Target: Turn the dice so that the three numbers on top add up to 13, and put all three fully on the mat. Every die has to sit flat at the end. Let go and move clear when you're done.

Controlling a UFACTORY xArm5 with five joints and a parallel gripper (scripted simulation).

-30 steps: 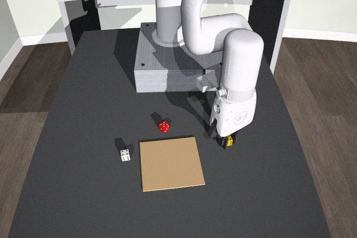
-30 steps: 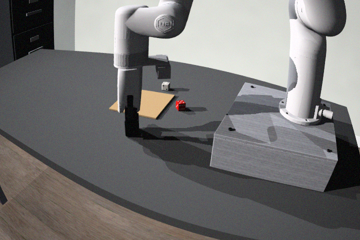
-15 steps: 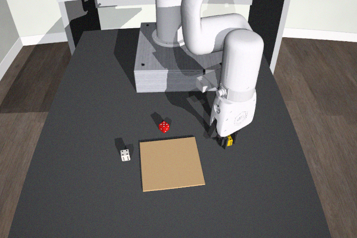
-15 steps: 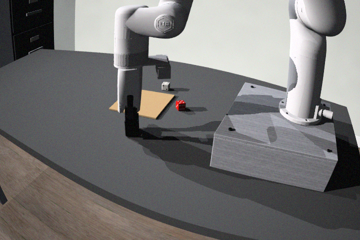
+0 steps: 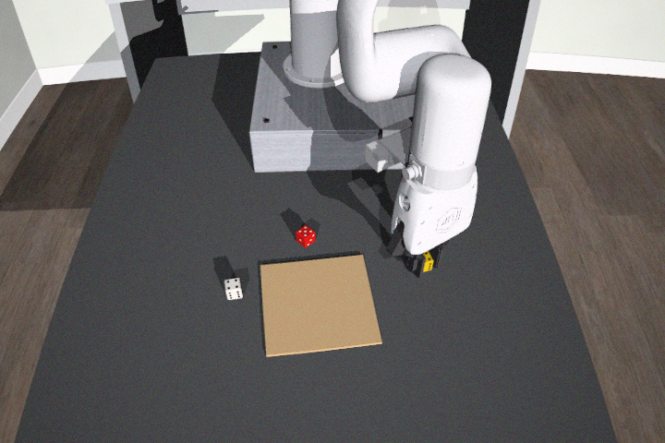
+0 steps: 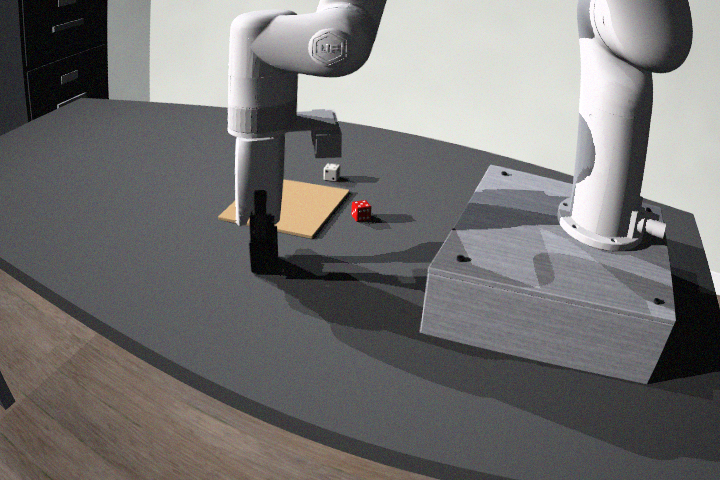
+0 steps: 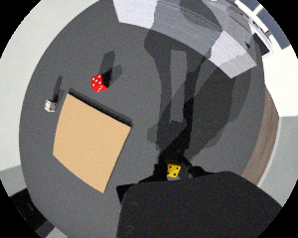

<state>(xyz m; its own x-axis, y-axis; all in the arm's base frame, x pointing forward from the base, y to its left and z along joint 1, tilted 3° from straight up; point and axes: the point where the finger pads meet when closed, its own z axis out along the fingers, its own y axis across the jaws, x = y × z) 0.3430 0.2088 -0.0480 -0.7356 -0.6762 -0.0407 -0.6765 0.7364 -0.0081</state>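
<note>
Right now my hand is 13 cm to the left of the tan mat, 8 cm short of it and 2 cm above it. From my hand the other things lie so: yellow die (1 cm below); red die (16 cm to the right, 2 cm behind, 1 cm below); white die (24 cm to the right, 9 cm ahead, 1 cm below).
</note>
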